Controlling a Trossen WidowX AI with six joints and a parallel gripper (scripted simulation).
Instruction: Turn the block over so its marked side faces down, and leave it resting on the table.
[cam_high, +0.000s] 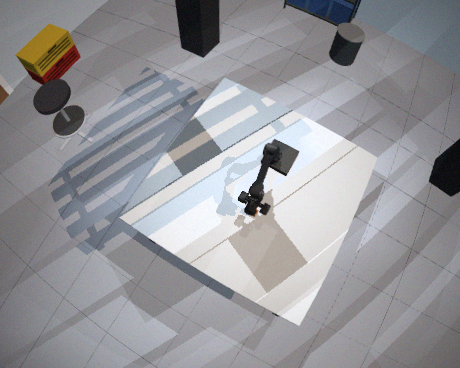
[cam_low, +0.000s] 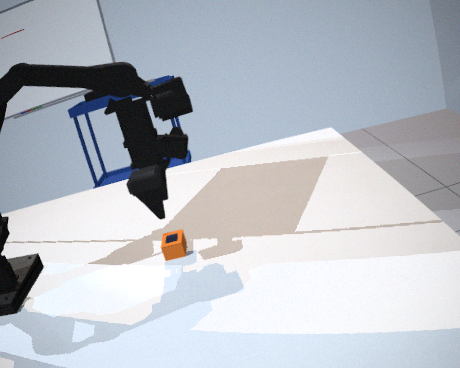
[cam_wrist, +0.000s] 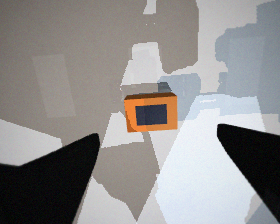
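Right now the orange block is 70 mm below my gripper tip.
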